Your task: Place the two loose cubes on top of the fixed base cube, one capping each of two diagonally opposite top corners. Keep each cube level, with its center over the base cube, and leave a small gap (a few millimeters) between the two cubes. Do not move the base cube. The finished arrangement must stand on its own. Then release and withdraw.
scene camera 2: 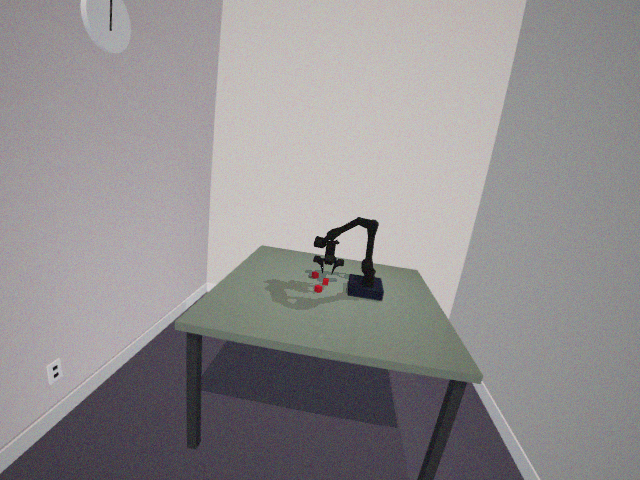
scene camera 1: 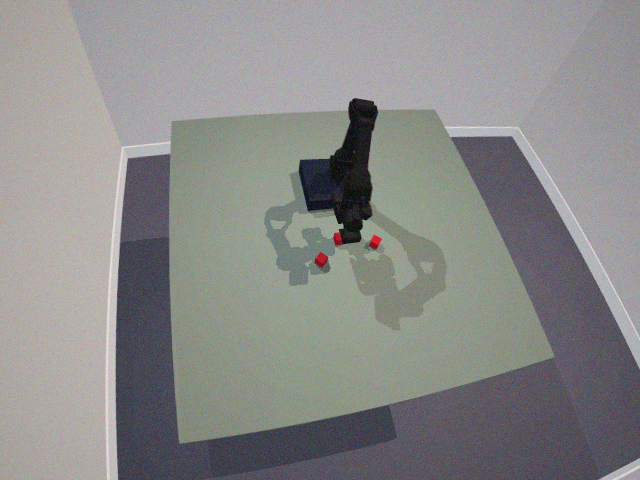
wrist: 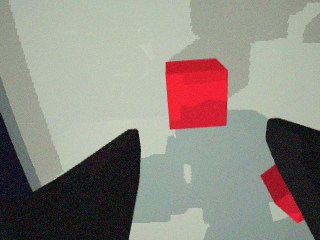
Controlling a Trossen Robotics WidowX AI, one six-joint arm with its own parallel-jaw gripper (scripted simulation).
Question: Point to a red cube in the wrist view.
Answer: At 276, 187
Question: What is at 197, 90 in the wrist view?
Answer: A red cube.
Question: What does my gripper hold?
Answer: Nothing.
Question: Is my gripper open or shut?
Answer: Open.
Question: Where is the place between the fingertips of my gripper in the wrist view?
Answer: At 203, 134
